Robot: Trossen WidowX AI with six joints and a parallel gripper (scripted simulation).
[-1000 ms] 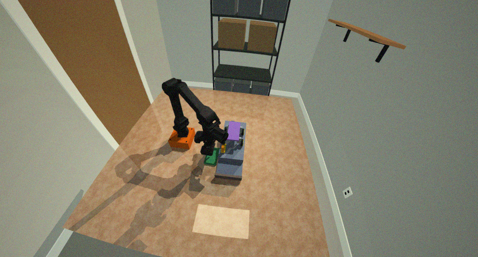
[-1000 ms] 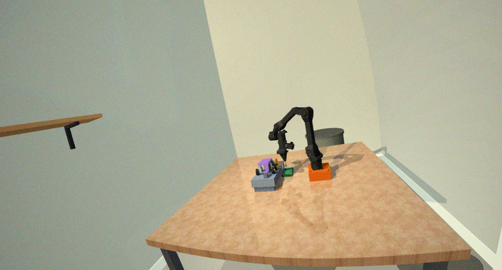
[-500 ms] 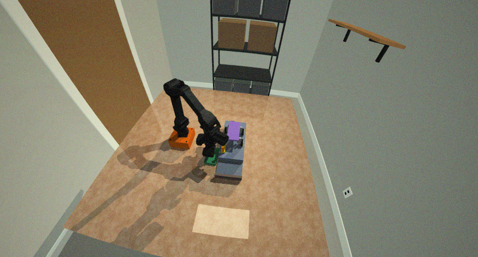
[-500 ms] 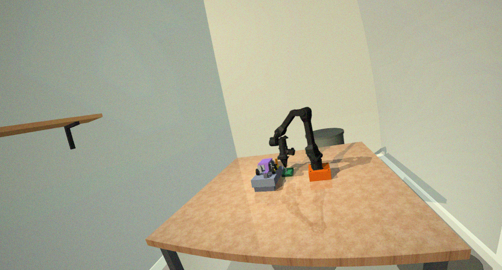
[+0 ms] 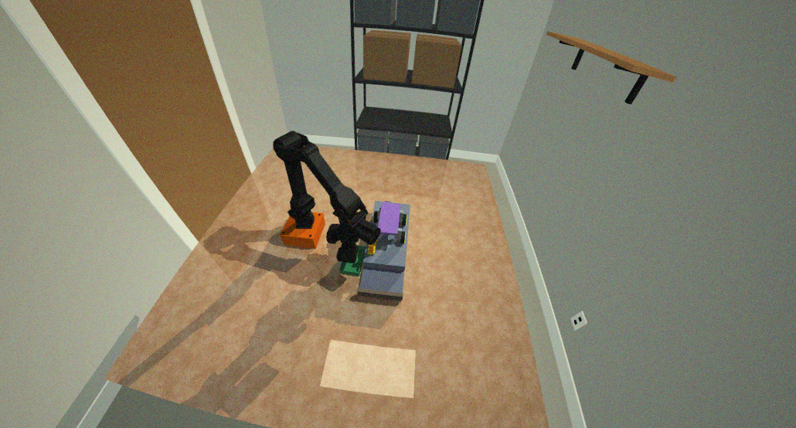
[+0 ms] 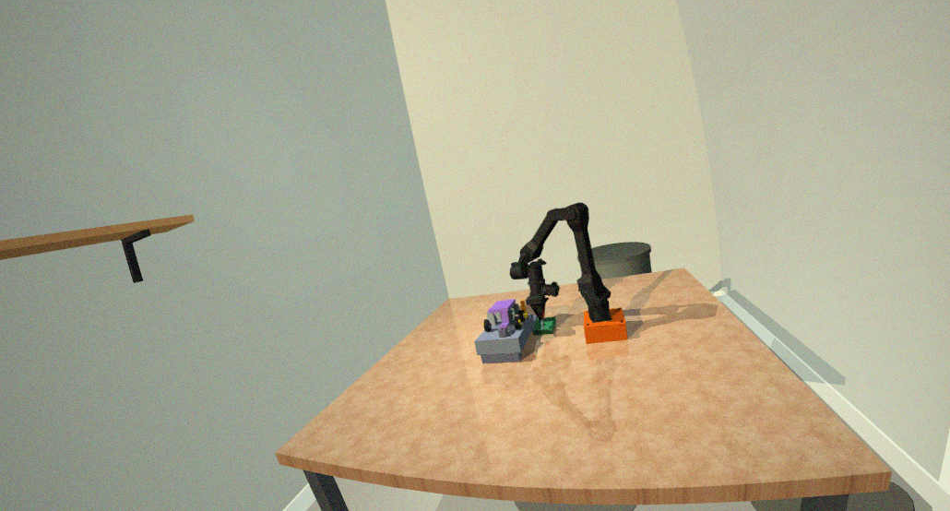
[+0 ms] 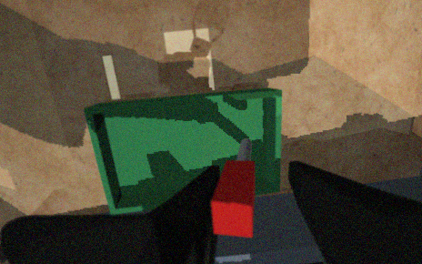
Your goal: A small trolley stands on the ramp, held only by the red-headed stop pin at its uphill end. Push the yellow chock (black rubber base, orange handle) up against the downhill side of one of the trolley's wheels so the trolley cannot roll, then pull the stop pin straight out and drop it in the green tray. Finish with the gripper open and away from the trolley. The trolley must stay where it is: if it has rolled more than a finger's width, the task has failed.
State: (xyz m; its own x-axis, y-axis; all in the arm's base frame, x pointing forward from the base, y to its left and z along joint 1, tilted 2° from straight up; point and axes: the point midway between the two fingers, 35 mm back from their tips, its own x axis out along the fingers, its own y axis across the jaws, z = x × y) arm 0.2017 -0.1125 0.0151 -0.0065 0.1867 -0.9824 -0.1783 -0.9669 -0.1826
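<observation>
My gripper tip is now 30 mm to the left of the green tray and 60 mm above it. The rest, counted from my gripper tip: yellow chock 70 mm ahead, 10 mm to the right, 30 mm above; red-headed stop pin right at my gripper tip; grey ramp 130 mm ahead, 70 mm to the left, 10 mm below.
</observation>
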